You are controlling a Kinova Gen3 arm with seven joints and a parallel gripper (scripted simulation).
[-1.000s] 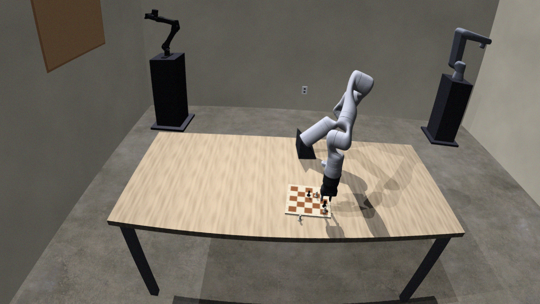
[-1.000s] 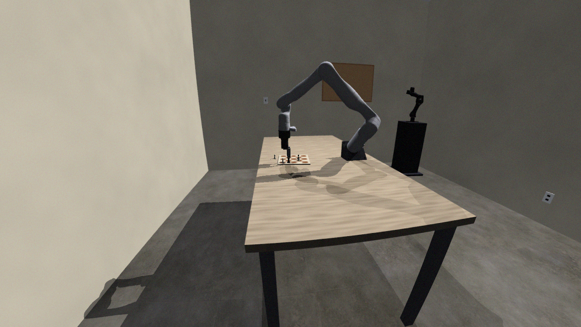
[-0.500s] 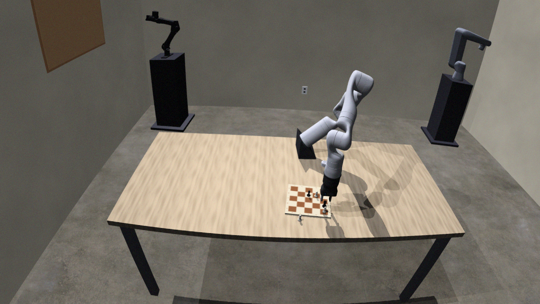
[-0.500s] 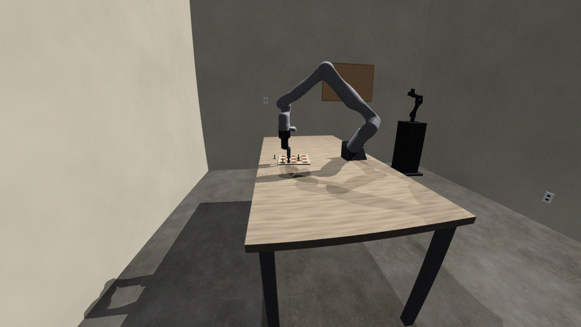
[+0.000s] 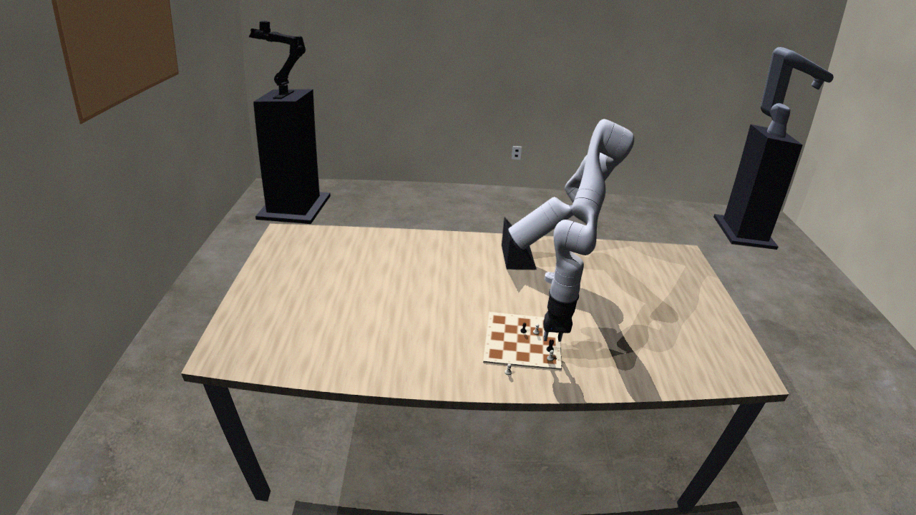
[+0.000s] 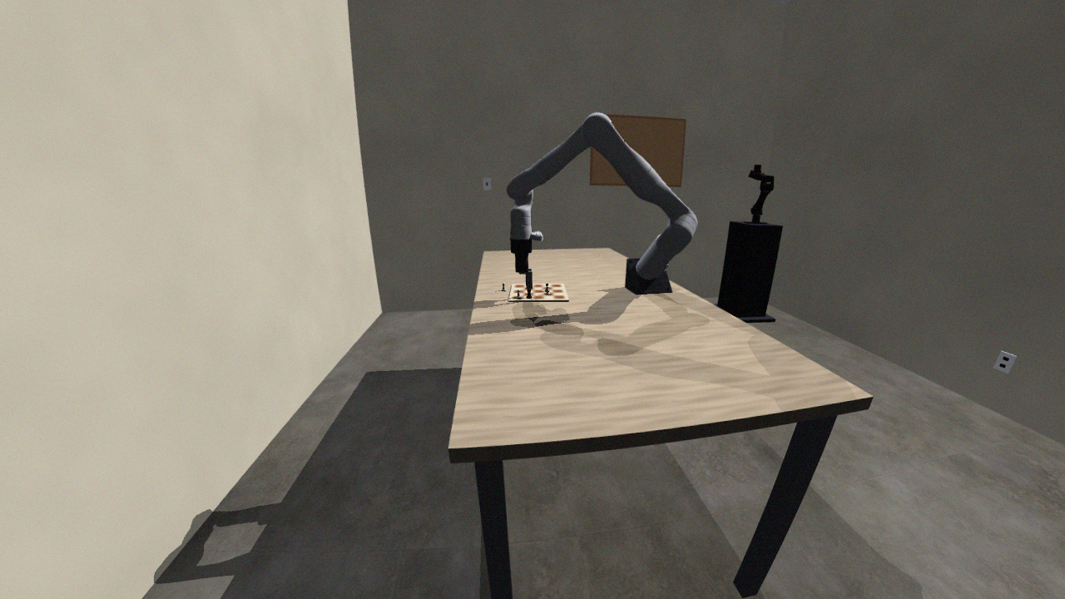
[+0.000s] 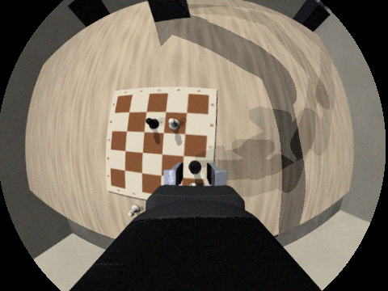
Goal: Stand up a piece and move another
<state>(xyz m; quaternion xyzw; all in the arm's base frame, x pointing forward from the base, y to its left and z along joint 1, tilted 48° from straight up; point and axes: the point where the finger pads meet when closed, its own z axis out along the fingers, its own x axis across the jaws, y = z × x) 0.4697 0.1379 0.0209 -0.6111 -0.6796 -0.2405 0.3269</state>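
Right now my hand is 40 mm past the chessboard, 80 mm to the left of it and 60 mm above it.
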